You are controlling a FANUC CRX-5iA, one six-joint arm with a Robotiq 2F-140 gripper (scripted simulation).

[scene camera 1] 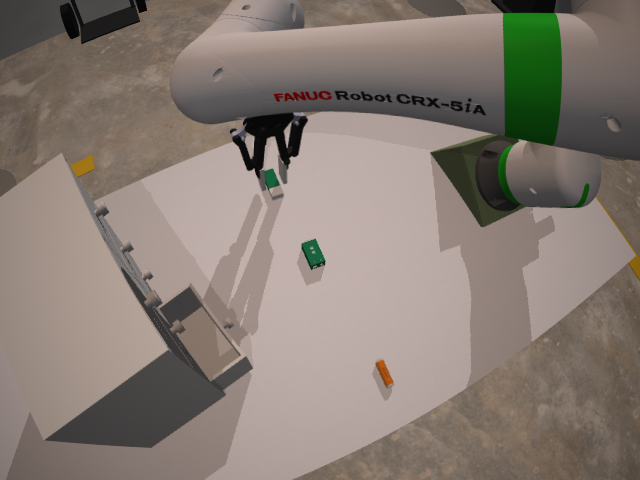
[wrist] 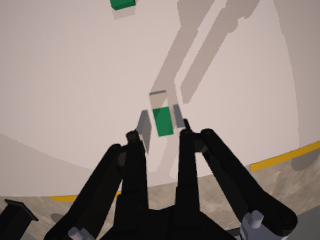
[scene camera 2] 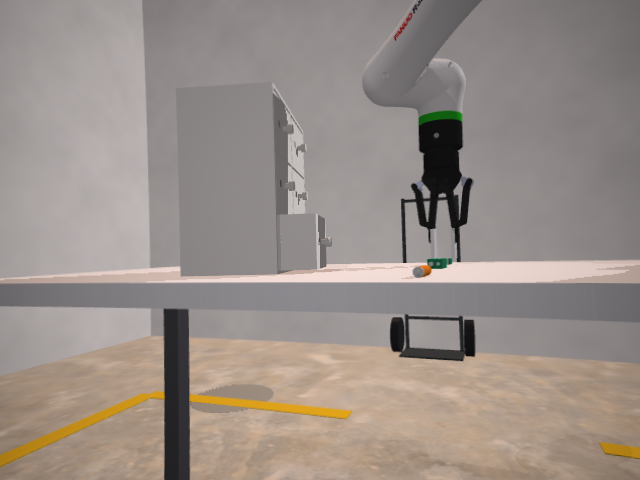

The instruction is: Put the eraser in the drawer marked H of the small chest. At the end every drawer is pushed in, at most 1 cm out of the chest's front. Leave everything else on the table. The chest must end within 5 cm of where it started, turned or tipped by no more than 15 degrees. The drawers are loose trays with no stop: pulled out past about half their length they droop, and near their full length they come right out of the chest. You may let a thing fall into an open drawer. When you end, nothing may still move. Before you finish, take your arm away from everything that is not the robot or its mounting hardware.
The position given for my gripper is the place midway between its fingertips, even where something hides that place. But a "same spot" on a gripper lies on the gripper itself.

my gripper: scene camera 1; wrist 161, 116; scene camera 2
small grey chest: scene camera 1; scene camera 2; not seen in the wrist view (out of frame)
same spot on my gripper: (scene camera 2: 466, 183) = (scene camera 1: 301, 123)
same spot on small grey chest: (scene camera 2: 228, 214) = (scene camera 1: 170, 416)
